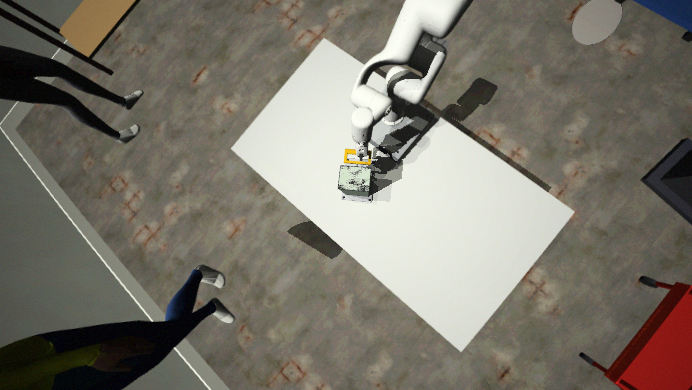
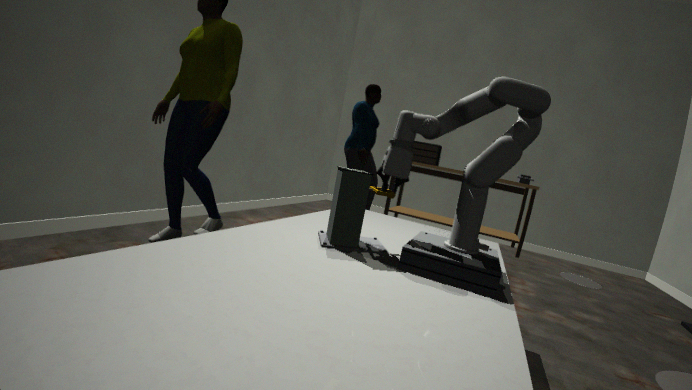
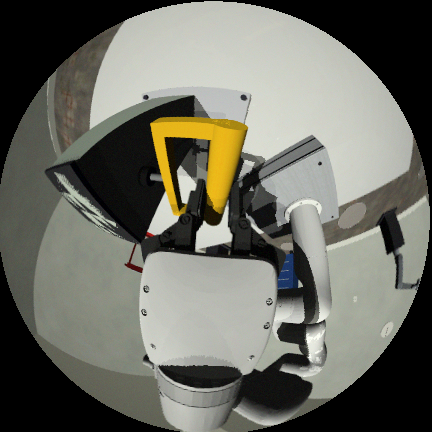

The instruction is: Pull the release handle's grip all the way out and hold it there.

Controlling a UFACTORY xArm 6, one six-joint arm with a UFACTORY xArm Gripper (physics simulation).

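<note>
The release handle's yellow grip (image 1: 350, 151) (image 2: 382, 192) (image 3: 227, 160) is a rectangular loop with a thick round outer bar. It stands out from the grey-green box post (image 1: 355, 181) (image 2: 347, 210) (image 3: 115, 160), and a short light rod (image 3: 156, 177) shows between the post and the loop. My gripper (image 1: 361, 156) (image 2: 390, 189) (image 3: 217, 188) points down and is shut on the grip's outer bar, near one end of it, with one finger inside the loop and one outside. The contact faces are partly hidden. How far the rod stands out of the post is hard to tell.
The post is bolted to the white table (image 1: 430, 240) (image 2: 200, 310) by its base plate (image 1: 357, 198). My arm's base (image 2: 450, 260) stands close to it. Two people (image 2: 210, 75) (image 2: 364, 125) stand beyond the table. A wooden bench (image 2: 435, 217) is behind the arm, and a red cart (image 1: 660, 340) is at the right.
</note>
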